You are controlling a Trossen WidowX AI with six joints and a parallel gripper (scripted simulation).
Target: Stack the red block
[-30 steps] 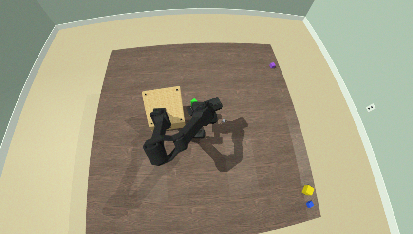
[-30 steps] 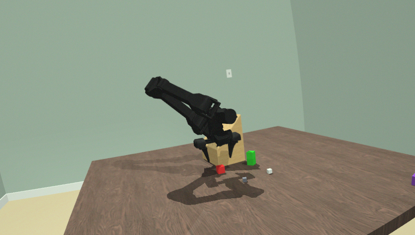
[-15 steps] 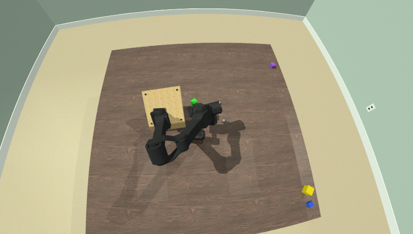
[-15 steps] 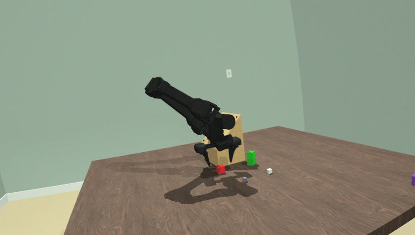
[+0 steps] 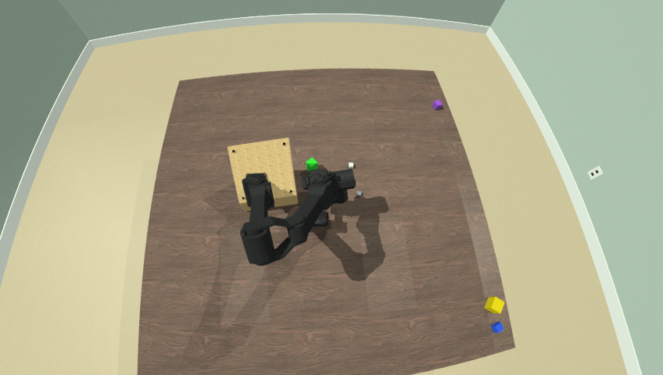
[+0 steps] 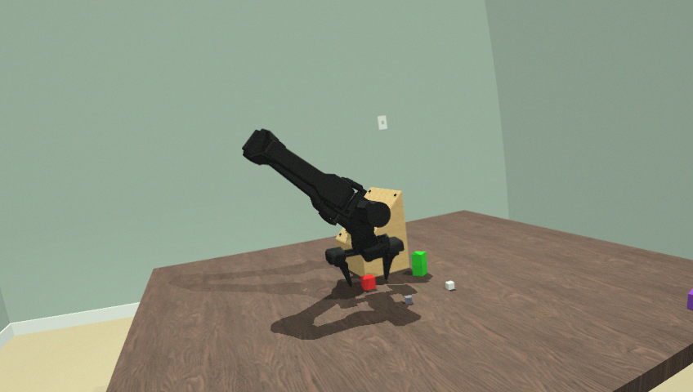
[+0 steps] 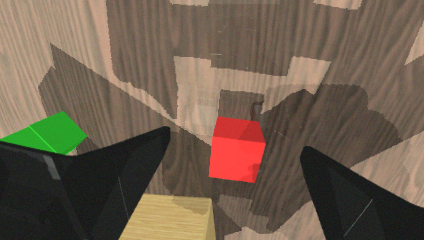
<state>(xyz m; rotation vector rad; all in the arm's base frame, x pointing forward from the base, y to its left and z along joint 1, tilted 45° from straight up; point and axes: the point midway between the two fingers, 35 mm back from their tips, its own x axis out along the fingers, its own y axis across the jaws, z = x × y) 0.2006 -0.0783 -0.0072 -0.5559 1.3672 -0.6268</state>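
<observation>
Now: the red block right at my gripper tip. Also, from my gripper tip: white cube (150 mm to the left, 140 mm ahead, 10 mm below); then grey cube (150 mm ahead, 40 mm to the left, 10 mm below); then yellow cube (580 mm ahead, 430 mm to the right, 10 mm above).
</observation>
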